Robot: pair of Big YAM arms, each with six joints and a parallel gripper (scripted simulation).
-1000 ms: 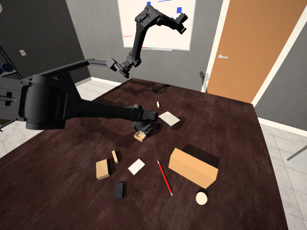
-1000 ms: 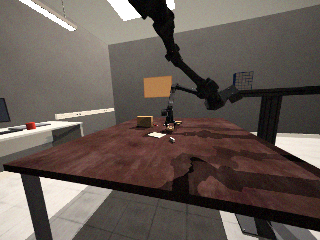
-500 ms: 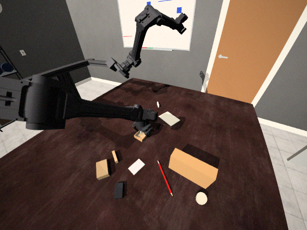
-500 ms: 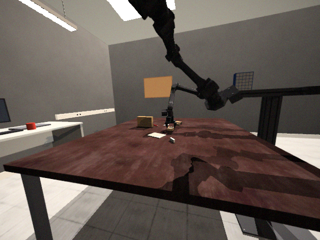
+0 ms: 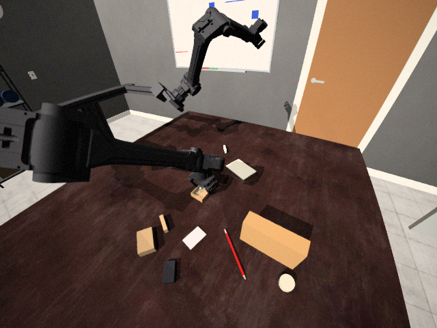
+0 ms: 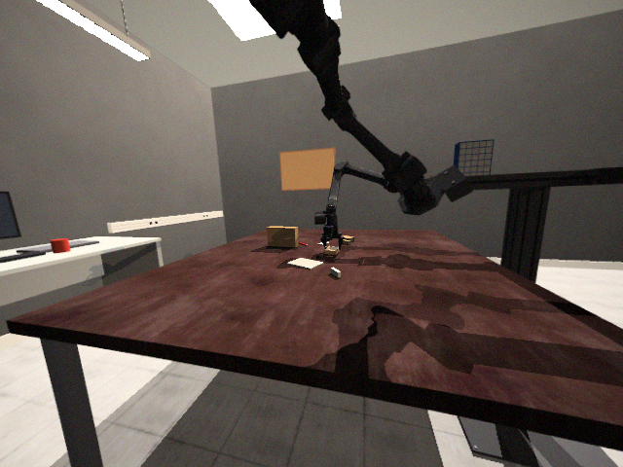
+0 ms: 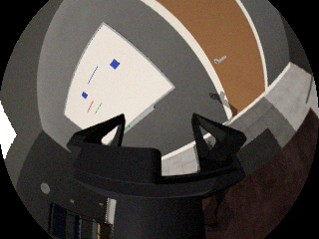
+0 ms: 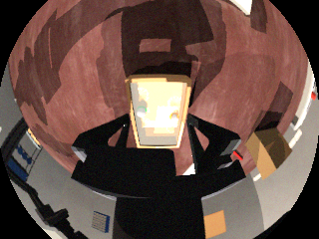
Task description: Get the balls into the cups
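The wooden puzzle is 1 cm below my right hand. From my right hand the other things lie so: pale flat card: 25 cm to the left, 7 cm ahead, 2 cm below; red pencil: 27 cm ahead, 16 cm to the right, 2 cm below; dark block: 34 cm to the right, 13 cm ahead, 1 cm below.
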